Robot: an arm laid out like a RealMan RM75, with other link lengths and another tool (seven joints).
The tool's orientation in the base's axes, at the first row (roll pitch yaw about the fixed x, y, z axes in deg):
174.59 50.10 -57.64
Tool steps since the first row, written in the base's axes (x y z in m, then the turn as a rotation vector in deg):
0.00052 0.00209 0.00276 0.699 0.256 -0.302
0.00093 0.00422 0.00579 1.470 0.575 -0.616
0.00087 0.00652 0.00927 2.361 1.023 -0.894
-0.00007 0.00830 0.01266 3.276 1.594 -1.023
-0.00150 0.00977 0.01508 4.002 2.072 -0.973
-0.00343 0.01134 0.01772 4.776 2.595 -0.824
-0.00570 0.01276 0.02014 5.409 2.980 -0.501
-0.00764 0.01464 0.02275 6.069 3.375 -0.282
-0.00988 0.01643 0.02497 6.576 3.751 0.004
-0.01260 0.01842 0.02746 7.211 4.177 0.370
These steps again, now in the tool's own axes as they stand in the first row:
-0.00307 -0.00149 -0.00077 0.333 -0.731 0.004
-0.00641 -0.00290 -0.00164 0.666 -1.558 0.017
-0.01035 -0.00401 -0.00247 0.942 -2.556 0.026
-0.01423 -0.00411 -0.00311 1.046 -3.637 0.001
-0.01738 -0.00369 -0.00309 0.998 -4.500 -0.101
-0.02092 -0.00291 -0.00290 0.866 -5.423 -0.263
-0.02432 -0.00179 -0.00249 0.627 -6.140 -0.550
-0.02801 -0.00119 -0.00209 0.471 -6.890 -0.777
-0.03145 -0.00032 -0.00135 0.222 -7.503 -0.984
-0.03537 0.00083 -0.00043 -0.071 -8.243 -1.274

